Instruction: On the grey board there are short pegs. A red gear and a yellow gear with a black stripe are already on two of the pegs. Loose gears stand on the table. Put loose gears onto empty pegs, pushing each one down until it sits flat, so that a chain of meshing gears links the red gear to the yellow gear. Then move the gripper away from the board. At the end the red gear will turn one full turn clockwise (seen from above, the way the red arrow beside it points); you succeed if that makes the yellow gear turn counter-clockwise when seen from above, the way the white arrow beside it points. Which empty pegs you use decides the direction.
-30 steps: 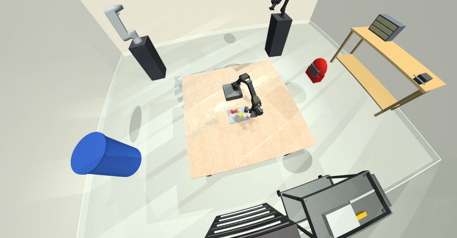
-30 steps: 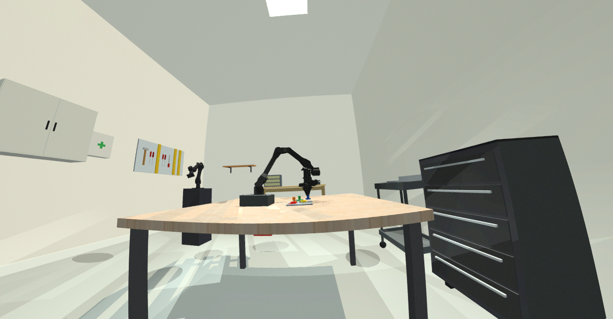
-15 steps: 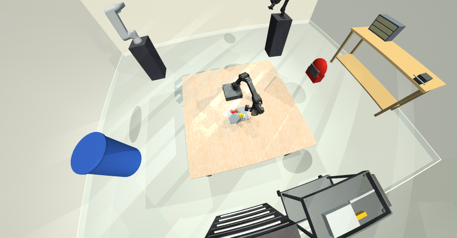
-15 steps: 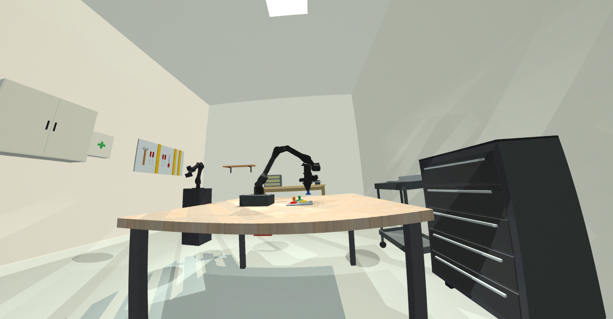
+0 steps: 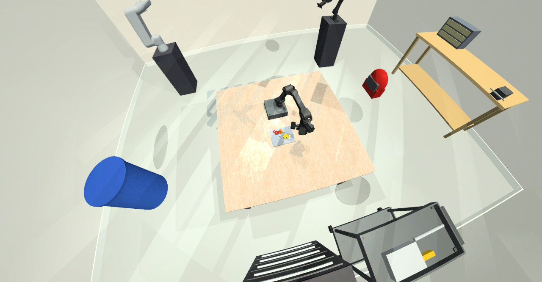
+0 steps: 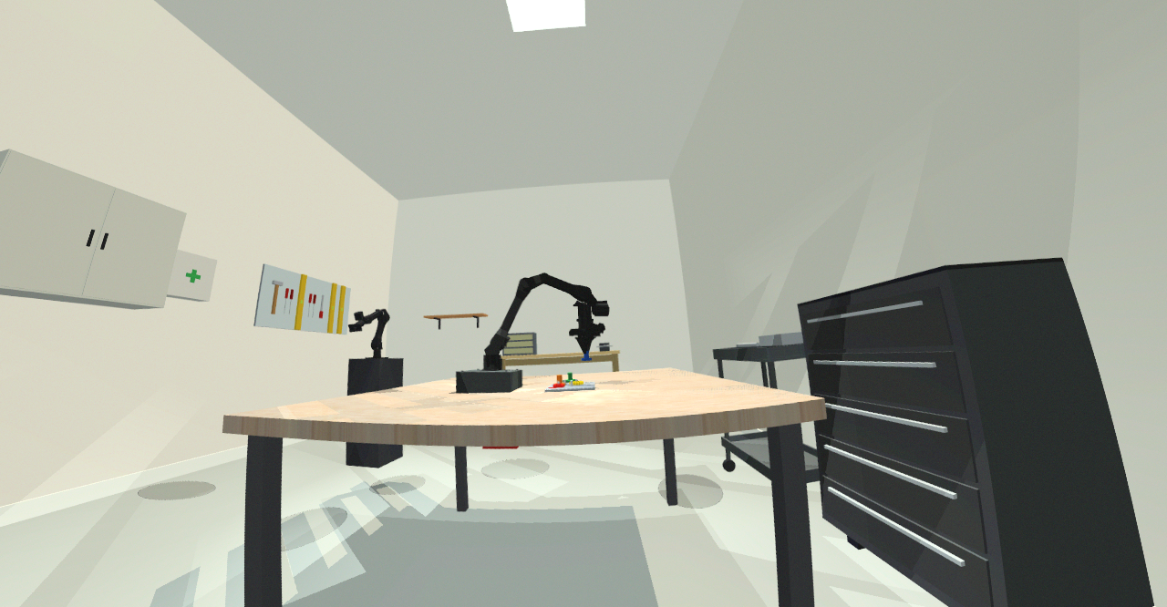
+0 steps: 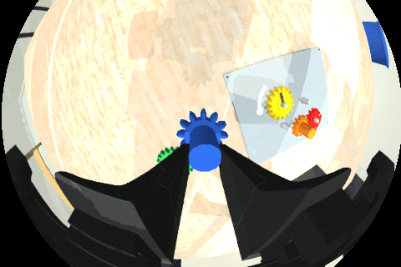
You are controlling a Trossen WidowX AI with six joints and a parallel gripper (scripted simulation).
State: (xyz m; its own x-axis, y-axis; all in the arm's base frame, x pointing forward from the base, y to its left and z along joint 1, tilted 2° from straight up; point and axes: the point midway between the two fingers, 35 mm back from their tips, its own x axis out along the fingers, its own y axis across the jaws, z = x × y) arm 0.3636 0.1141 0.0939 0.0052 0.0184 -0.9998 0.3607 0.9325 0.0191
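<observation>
The orange gear lies 16 cm to the right of my gripper tip, 10 cm below it and 9 cm behind it. From my gripper tip the other things lie so: green gear 10 cm below, 8 cm behind, 7 cm to the left; grey board 15 cm to the right, 11 cm below, 5 cm behind; blue gear 1 cm below.
</observation>
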